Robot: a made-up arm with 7 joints. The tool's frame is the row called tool. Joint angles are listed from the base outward. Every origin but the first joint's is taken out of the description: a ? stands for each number. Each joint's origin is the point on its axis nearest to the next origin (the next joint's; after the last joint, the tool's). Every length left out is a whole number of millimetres.
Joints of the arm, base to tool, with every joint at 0 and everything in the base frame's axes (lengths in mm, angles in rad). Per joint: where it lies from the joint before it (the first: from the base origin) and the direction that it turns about. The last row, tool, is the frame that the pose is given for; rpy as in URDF.
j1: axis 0 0 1 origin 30 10 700
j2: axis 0 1 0 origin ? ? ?
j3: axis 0 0 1 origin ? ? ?
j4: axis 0 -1 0 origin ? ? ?
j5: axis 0 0 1 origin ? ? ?
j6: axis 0 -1 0 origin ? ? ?
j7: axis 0 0 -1 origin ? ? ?
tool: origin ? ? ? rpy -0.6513 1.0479 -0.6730
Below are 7 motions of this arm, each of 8 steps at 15 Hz.
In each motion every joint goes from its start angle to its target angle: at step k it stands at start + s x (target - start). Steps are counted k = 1, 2, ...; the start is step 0. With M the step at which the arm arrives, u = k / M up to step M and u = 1 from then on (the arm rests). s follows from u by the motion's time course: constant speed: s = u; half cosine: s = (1 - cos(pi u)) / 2; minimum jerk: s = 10 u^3 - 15 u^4 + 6 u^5.
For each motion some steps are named. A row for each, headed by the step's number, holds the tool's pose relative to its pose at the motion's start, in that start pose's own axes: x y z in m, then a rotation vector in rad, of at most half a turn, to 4 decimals.
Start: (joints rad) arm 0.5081 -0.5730 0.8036 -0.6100 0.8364 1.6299 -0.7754
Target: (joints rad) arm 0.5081 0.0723 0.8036 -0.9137 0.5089 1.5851 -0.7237
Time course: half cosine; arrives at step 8
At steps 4, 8:
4: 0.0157 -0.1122 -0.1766 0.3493 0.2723 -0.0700
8: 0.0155 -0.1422 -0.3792 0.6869 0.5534 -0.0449

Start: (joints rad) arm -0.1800 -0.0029 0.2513 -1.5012 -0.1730 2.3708 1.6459
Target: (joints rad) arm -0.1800 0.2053 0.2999 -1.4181 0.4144 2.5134 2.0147
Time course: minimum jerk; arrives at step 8
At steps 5, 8:
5: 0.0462 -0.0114 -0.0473 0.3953 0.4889 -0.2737
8: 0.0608 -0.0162 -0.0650 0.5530 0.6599 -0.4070

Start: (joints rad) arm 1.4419 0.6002 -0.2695 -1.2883 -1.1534 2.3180 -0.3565
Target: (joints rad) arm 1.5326 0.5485 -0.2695 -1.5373 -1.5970 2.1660 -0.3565
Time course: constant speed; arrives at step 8
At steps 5, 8:
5: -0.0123 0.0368 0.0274 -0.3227 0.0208 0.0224
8: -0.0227 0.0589 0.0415 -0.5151 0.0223 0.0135

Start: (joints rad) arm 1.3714 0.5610 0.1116 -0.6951 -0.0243 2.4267 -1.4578
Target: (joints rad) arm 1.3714 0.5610 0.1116 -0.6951 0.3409 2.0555 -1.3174
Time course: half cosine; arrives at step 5
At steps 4, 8:
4: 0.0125 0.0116 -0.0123 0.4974 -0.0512 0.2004
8: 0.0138 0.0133 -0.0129 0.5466 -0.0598 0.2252

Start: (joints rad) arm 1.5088 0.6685 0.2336 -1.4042 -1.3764 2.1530 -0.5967
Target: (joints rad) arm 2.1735 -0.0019 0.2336 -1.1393 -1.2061 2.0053 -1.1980
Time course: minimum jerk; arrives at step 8
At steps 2, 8:
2: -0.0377 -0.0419 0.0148 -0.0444 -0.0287 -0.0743
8: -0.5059 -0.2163 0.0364 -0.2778 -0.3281 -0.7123

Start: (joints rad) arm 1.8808 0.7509 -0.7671 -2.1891 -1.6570 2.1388 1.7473
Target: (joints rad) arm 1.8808 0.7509 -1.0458 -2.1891 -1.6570 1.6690 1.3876
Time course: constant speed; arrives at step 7
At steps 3, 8:
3: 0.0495 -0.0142 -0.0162 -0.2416 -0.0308 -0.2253
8: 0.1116 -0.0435 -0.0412 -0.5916 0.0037 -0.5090

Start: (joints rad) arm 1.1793 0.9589 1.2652 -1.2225 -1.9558 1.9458 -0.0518
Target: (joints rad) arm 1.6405 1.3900 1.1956 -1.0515 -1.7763 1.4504 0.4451
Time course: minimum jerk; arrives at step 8
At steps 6, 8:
6: -0.0595 0.1988 0.0681 0.1869 0.4733 0.3100
8: -0.0744 0.2240 0.0734 0.1704 0.5316 0.3312

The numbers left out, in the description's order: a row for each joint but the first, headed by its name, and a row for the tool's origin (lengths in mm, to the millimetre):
j2: 10 0 0
j3: 10 0 190
j4: 140 30 0
j5: -40 0 270
j6: 10 -10 0
j7: 40 0 -20
tool: 20 -20 0

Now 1 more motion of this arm.
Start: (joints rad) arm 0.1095 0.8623 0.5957 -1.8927 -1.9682 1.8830 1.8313
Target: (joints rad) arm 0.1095 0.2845 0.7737 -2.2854 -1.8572 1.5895 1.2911
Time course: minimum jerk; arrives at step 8
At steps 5, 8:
5: -0.0441 -0.0589 0.0944 -0.3493 -0.3502 -0.0559
8: -0.0650 -0.0828 0.1144 -0.5053 -0.4705 -0.1202

